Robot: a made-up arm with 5 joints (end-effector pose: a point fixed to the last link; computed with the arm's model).
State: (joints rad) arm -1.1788 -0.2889 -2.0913 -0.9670 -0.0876
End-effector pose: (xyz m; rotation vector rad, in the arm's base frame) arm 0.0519 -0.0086 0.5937 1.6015 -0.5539 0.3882
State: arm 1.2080 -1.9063 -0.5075 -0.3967 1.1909
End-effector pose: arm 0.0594 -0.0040 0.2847 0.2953 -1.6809 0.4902
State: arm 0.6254 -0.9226 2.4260 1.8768 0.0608
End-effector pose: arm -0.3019 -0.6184 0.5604 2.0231 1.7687 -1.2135
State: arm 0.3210 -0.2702 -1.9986 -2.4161 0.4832
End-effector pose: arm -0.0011 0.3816 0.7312 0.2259 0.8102 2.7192
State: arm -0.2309 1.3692 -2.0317 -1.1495 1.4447
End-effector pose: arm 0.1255 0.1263 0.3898 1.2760 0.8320 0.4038
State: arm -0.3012 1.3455 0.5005 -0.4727 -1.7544
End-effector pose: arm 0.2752 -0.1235 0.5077 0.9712 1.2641 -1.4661
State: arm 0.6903 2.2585 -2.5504 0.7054 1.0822
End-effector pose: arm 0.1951 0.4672 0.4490 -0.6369 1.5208 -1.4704
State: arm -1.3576 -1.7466 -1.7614 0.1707 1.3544
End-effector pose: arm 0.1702 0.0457 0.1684 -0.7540 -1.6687 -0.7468
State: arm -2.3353 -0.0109 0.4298 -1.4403 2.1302
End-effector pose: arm -0.2677 0.0551 0.5442 0.2751 1.9872 -0.0180
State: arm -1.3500 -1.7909 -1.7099 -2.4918 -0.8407
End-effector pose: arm 0.4284 0.3448 0.6307 0.4101 0.9152 -0.1561
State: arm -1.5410 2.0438 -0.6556 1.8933 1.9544
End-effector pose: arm 0.1668 0.2224 0.7812 -1.1348 2.1973 -1.0250
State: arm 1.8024 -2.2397 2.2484 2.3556 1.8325
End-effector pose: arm 0.4142 -0.3508 -0.0638 0.0316 1.0207 2.1395
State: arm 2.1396 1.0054 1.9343 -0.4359 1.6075
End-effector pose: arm -0.1147 0.1917 0.6975 1.1875 1.6998 0.0788
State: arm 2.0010 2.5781 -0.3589 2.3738 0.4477
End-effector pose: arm -0.1015 -0.1664 0.8085 -0.6904 -0.5447 1.7160
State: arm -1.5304 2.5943 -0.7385 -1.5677 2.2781
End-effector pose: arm -0.0496 0.1878 0.4134 1.7687 -0.0381 0.9883
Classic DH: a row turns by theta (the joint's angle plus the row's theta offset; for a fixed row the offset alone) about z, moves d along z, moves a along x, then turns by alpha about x. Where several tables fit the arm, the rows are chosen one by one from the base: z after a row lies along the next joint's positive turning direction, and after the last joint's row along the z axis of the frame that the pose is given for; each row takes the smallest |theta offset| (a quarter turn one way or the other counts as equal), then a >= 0, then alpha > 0; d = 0 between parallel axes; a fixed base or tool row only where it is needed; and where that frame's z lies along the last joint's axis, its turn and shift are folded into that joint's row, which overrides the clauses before.
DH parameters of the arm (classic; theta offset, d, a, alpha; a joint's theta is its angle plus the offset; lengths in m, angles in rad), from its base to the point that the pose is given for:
joint 1: 0 0.42 0.008 -1.5708
joint 2: -1.5708 0.004 0.16 1.5708
joint 3: 0 0.065 -0.31 1.5708
joint 4: 0 0.119 0.29 -1.5708
joint 5: 1.5708 0.15 0.097 1.5708
tool (fixed): -1.5708 -0.033 0 0

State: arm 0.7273 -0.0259 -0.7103 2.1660 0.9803
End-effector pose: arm -0.2826 0.1325 0.1058 0.3609 -1.2949 -1.0307
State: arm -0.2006 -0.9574 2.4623 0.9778 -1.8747
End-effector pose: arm -0.5887 0.0784 0.2628 -0.8705 -0.2352 0.2874
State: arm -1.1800 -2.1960 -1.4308 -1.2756 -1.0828
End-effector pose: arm -0.0283 0.2233 0.5485 0.4881 -0.2132 0.5135
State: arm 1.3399 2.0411 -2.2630 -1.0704 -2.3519
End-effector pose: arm -0.1145 -0.0291 0.2293 -1.0617 -0.0484 2.4514
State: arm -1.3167 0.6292 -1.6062 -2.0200 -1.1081
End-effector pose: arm 0.4136 -0.2498 0.3295 -2.7927 -0.8994 -0.3548
